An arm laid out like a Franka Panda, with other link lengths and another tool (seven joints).
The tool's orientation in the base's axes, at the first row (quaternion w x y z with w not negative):
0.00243, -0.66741, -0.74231, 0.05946
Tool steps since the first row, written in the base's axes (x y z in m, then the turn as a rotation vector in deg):
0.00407, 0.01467, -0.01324, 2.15, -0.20, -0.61
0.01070, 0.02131, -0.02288, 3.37, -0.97, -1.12
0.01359, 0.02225, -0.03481, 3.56, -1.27, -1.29
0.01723, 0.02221, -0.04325, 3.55, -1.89, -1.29
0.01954, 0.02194, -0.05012, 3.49, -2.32, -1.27
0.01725, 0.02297, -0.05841, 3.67, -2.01, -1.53
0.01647, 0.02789, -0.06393, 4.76, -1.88, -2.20
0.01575, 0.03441, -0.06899, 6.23, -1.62, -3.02
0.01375, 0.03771, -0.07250, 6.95, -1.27, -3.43
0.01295, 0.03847, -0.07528, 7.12, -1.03, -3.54
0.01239, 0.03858, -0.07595, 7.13, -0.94, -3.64
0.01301, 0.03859, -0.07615, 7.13, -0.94, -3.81
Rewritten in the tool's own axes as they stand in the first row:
0.01510, 0.00674, 0.01156, -0.39, 2.17, 0.44
0.02169, 0.01487, 0.02002, -1.24, 3.34, 0.91
0.02321, 0.01892, 0.03154, -1.55, 3.51, 1.09
0.02341, 0.02329, 0.03963, -2.16, 3.44, 1.15
0.02341, 0.02618, 0.04628, -2.58, 3.34, 1.17
0.02531, 0.02478, 0.05461, -2.28, 3.57, 1.39
0.03069, 0.02501, 0.05974, -2.22, 4.72, 1.95
0.03761, 0.02543, 0.06427, -2.06, 6.28, 2.62
0.04137, 0.02410, 0.06764, -1.76, 7.07, 2.94
0.04242, 0.02364, 0.07040, -1.53, 7.27, 3.01
0.04264, 0.02316, 0.07110, -1.43, 7.30, 3.10
0.04260, 0.02379, 0.07125, -1.42, 7.32, 3.27

